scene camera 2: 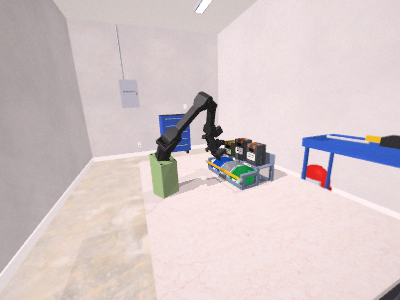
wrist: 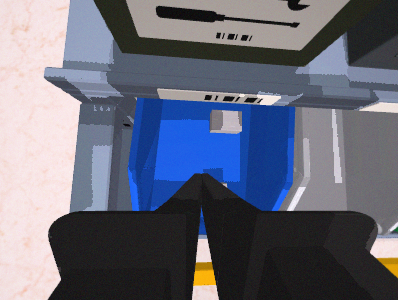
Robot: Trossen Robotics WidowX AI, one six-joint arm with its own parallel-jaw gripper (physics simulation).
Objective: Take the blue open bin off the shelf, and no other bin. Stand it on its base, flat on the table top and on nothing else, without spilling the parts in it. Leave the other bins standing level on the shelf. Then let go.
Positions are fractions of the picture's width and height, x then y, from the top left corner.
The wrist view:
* my gripper: 0.50,0.60
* blue open bin: 0.43,0.47
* grey bin: 0.85,0.52
